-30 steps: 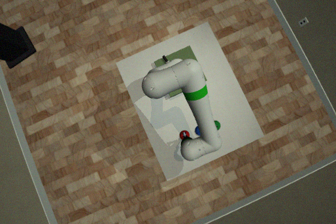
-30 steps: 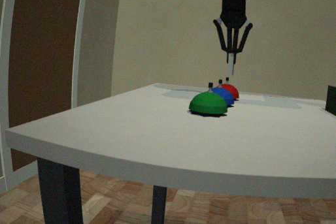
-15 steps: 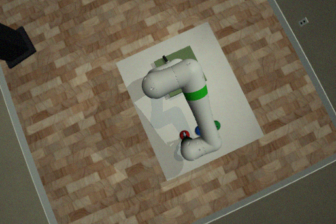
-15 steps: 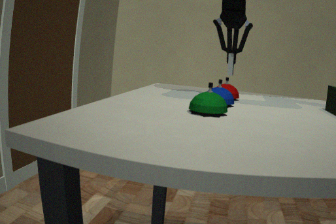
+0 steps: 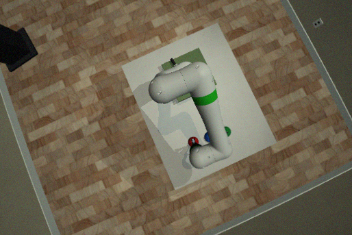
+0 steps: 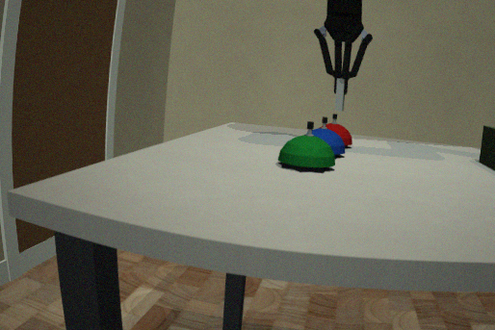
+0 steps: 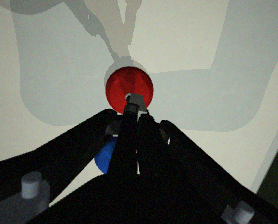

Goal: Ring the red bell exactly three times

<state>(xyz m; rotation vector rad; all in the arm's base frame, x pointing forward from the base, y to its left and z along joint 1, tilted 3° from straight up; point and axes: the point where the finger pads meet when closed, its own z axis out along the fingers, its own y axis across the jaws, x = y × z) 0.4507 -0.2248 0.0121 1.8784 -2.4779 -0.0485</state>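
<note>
The red bell is 1 cm ahead of my hand and 7 cm below it. Round my hand: blue bell 4 cm ahead, 13 cm to the left, 7 cm below; then green bell 8 cm ahead, 26 cm to the left, 7 cm below.
</note>
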